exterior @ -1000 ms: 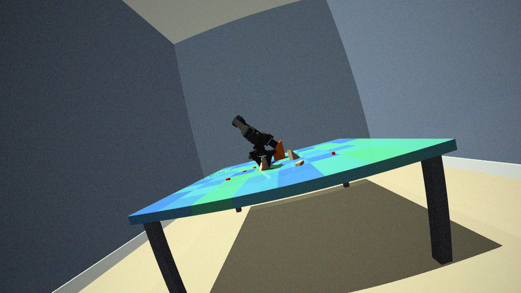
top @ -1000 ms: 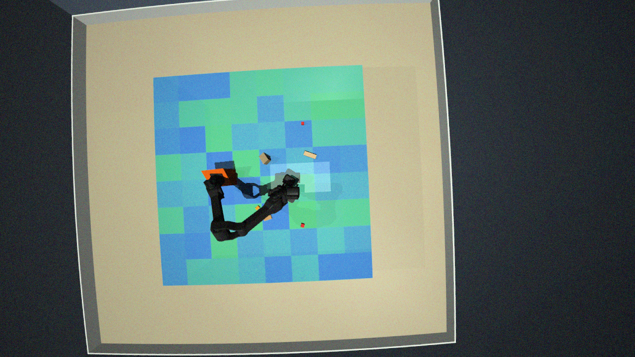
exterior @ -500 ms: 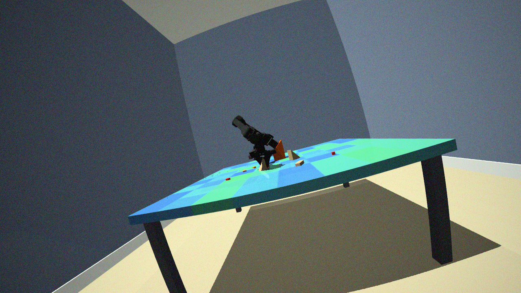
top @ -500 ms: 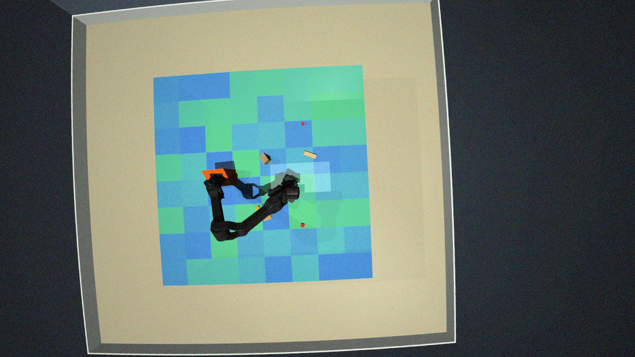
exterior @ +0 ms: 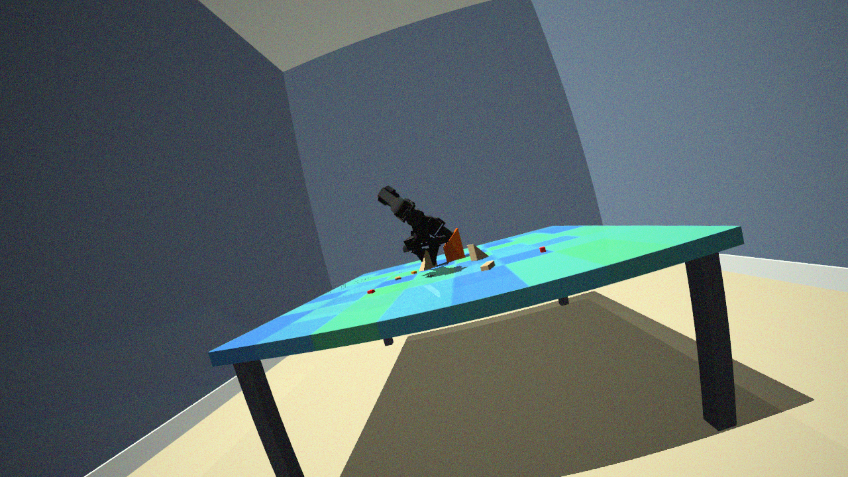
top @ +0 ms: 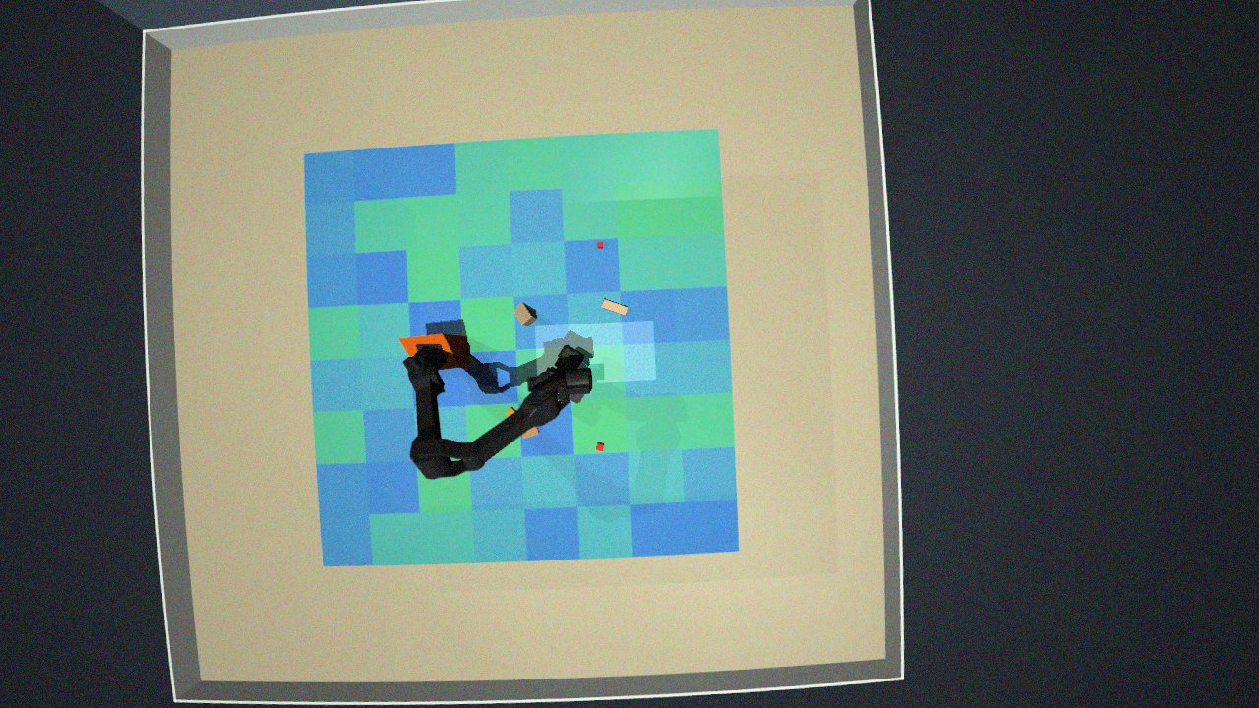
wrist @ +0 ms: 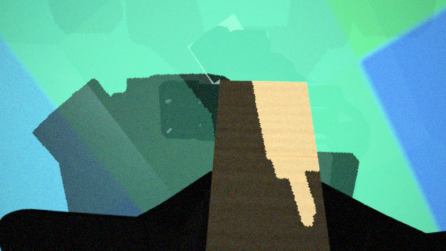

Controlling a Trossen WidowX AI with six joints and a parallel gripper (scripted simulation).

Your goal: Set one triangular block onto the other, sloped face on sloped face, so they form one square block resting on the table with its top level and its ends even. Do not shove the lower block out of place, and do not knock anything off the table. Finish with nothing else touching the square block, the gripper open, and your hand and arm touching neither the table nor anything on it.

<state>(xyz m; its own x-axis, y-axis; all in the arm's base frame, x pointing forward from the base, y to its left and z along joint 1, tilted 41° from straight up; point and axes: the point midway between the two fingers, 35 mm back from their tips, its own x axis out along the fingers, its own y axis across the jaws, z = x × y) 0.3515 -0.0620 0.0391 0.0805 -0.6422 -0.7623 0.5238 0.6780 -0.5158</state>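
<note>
The tan triangular block is 10 mm above my gripper tip. The rest, counted from my gripper tip: orange bit 160 mm behind, 110 mm to the right, 30 mm below; then flat tan block 150 mm ahead, 210 mm to the left, 30 mm below.
</note>
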